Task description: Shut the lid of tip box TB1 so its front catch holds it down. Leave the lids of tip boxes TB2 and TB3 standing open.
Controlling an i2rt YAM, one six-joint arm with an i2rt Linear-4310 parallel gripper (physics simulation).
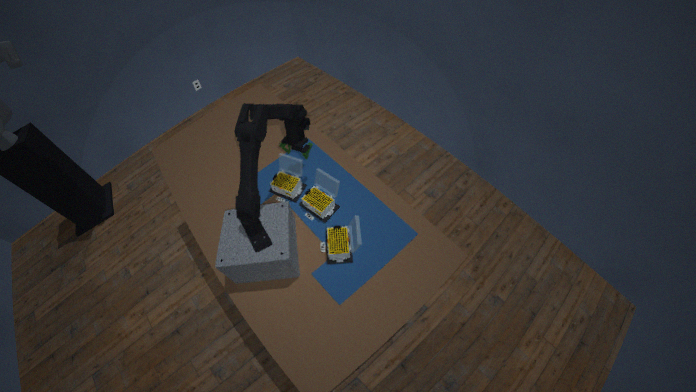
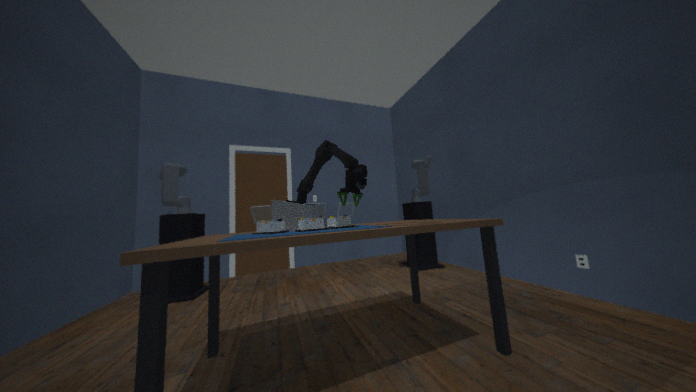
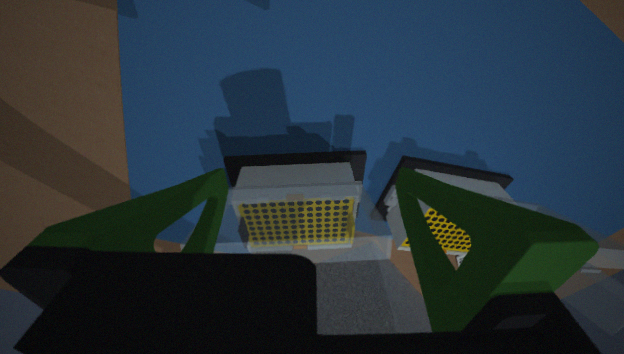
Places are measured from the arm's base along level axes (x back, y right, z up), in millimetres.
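Where they show: gripper, between the fingertips: (image 1: 298, 155) (image 2: 350, 206) (image 3: 312, 177); arm's base, origin of its link: (image 1: 255, 230) (image 2: 301, 203).
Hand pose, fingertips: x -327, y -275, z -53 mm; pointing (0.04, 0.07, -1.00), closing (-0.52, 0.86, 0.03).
Each offset is from my fingertips to the top centre of the thing. "*": to the spot under its first point. Level surfaces: height alone.
Three tip boxes with yellow racks stand with clear lids open; their labels are unreadable, so I cannot tell which is TB1. One box {dy +56, dx +117, dz -54 mm} (image 1: 286, 185) (image 2: 344, 221) (image 3: 295, 175) is nearest my gripper, with its lid {dy +14, dx +51, dz +33 mm} (image 1: 291, 165) (image 2: 345, 211) (image 3: 372, 246) raised. The middle box {dy +224, dx +41, dz -54 mm} (image 1: 318, 201) (image 2: 311, 224) (image 3: 452, 184) has its lid {* dy +197, dx -39, dz -19 mm} (image 1: 327, 182) up. The third box {dy +429, dx +72, dz -54 mm} (image 1: 338, 242) (image 2: 271, 227) has its lid (image 1: 356, 233) up. My gripper (image 1: 296, 151) (image 2: 350, 204) (image 3: 312, 177) is open and empty, pointing down close to the nearest box's raised lid; contact is unclear.
The boxes stand on a blue mat {dz -120 mm} (image 1: 380, 230) (image 2: 240, 237) (image 3: 425, 65) on the brown table (image 1: 400, 280) (image 2: 450, 224). The grey speckled base block (image 1: 257, 240) (image 2: 290, 212) (image 3: 350, 295) of the arm stands beside them. Small white label plates {* dy +243, dx +94, dz -118 mm} (image 1: 309, 216) {* dy +402, dx +123, dz -118 mm} (image 1: 322, 247) lie by the boxes.
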